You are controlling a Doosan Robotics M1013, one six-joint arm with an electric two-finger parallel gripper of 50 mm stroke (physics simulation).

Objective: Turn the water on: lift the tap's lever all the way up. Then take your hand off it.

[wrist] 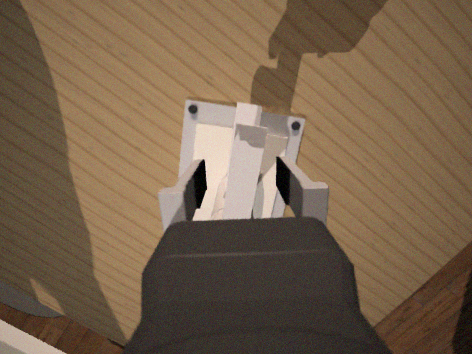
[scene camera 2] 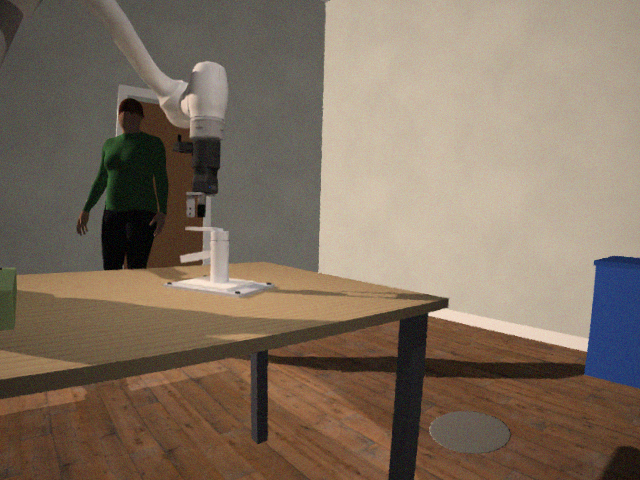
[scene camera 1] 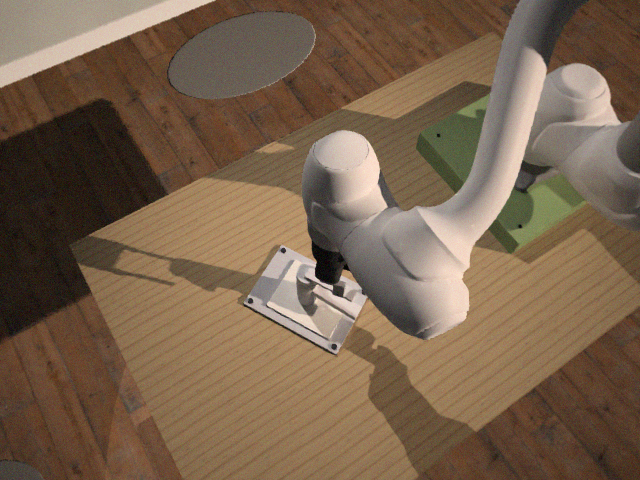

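Pixels of known places: gripper, between the fingertips: (wrist: 240, 172) (scene camera 2: 196, 217) (scene camera 1: 342, 281); arm's base, origin of its link: (scene camera 1: 528, 152).
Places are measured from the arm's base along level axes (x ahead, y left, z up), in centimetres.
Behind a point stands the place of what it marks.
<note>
The white tap (scene camera 1: 305, 293) @[x 67.2, y 14.0, z 2.7 cm] (scene camera 2: 219, 258) @[x 65.2, y 9.7, z 1.6 cm] stands upright on its light base plate (scene camera 1: 289, 322) @[x 72.0, y 16.0, z -5.6 cm] (scene camera 2: 180, 285) @[x 55.7, y 12.5, z -5.4 cm] (wrist: 184, 150) @[x 56.6, y 10.9, z -5.6 cm]. Its flat lever (scene camera 2: 201, 228) @[x 61.8, y 15.5, z 9.0 cm] (wrist: 245, 170) @[x 61.6, y 17.7, z 9.2 cm] lies about level on top in scene camera 2, above the slanting spout (scene camera 2: 195, 256) @[x 60.5, y 16.7, z 1.5 cm] (wrist: 248, 111) @[x 58.6, y 21.3, z 1.4 cm]. My gripper (scene camera 1: 338, 289) @[x 60.8, y 17.7, z 11.9 cm] (scene camera 2: 196, 212) @[x 60.8, y 17.7, z 11.9 cm] (wrist: 240, 172) @[x 60.8, y 17.7, z 11.9 cm] is open and empty, pointing down. In scene camera 2 its fingertips are a little above the lever, apart from it. In the wrist view the fingers stand on either side of the lever. The lever's rear end is hidden behind the gripper body there.
The wooden table (scene camera 1: 206, 361) @[x 91.7, y 16.9, z -6.3 cm] (scene camera 2: 129, 304) @[x 42.3, y -2.0, z -6.4 cm] (wrist: 125, 150) @[x 50.4, y 4.2, z -6.4 cm] carries a green block (scene camera 1: 547, 206) @[x 4.4, y 14.9, z -0.5 cm] (scene camera 2: 7, 299) @[x 22.0, y -16.4, z -1.3 cm] away from the tap. A person in green (scene camera 2: 134, 165) stands beyond the table by a door. A blue box (scene camera 2: 615, 320) stands on the floor at the right.
</note>
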